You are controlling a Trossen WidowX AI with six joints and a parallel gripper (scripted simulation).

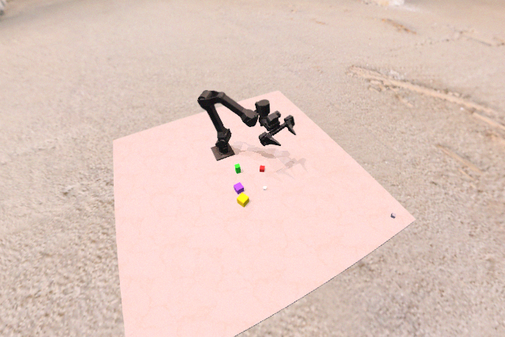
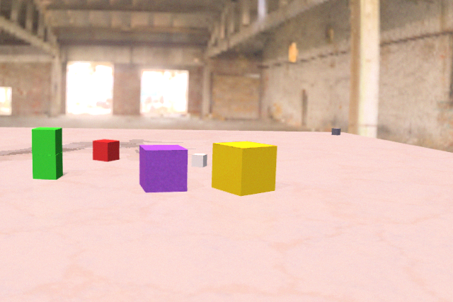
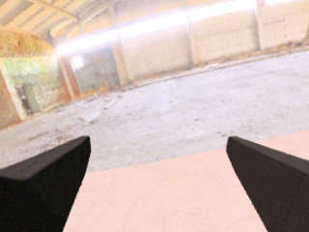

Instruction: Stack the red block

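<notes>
My gripper tip is now 11 cm past the red block, 6 cm to the left of it and 28 cm above it. From my gripper tip the other things lie so: purple cube (6 cm behind, 23 cm to the right, 27 cm below); small white cube (12 cm to the right, 29 cm below); yellow cube (1 cm ahead, 25 cm to the right, 27 cm below).
</notes>
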